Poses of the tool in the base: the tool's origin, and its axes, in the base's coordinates. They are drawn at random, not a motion.
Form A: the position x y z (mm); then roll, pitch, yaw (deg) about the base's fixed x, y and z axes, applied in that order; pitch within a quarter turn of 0, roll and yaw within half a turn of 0.
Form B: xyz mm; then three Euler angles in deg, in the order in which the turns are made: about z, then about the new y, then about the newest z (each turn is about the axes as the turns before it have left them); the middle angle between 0 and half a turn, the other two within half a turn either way. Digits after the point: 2 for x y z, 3 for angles.
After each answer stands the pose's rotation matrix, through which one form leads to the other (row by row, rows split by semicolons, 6 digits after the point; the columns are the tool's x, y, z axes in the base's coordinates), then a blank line. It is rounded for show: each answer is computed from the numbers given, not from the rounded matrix.
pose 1, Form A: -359.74 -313.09 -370.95 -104.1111 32.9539 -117.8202
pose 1, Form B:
-359.74 -313.09 -370.95 -20.034 101.805 -56.240
-0.391611 0.030583 0.919623; -0.742121 0.580356 -0.335324; -0.543964 -0.813788 -0.204577

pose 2, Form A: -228.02 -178.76 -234.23 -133.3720 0.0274 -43.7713
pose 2, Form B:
-228.02 -178.76 -234.23 46.255 133.372 -89.962
0.722107 -0.475320 0.502626; -0.691781 -0.495654 0.525134; -0.000478 -0.726910 -0.686732

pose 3, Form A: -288.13 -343.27 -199.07 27.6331 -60.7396 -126.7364
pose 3, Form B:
-288.13 -343.27 -199.07 84.231 64.340 165.434
-0.292356 0.952008 0.090602; -0.391706 -0.205640 0.896816; 0.872407 0.226700 0.433027

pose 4, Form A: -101.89 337.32 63.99 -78.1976 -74.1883 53.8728
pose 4, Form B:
-101.89 337.32 63.99 155.240 86.805 -164.506
0.160647 0.390072 -0.906662; 0.220082 0.881309 0.418160; 0.962162 -0.266716 0.055732

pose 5, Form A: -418.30 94.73 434.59 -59.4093 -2.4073 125.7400
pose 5, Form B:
-418.30 94.73 434.59 -142.838 59.439 -92.796
-0.583593 -0.434183 -0.686225; 0.810960 -0.267906 -0.520164; 0.042003 -0.860065 0.508453

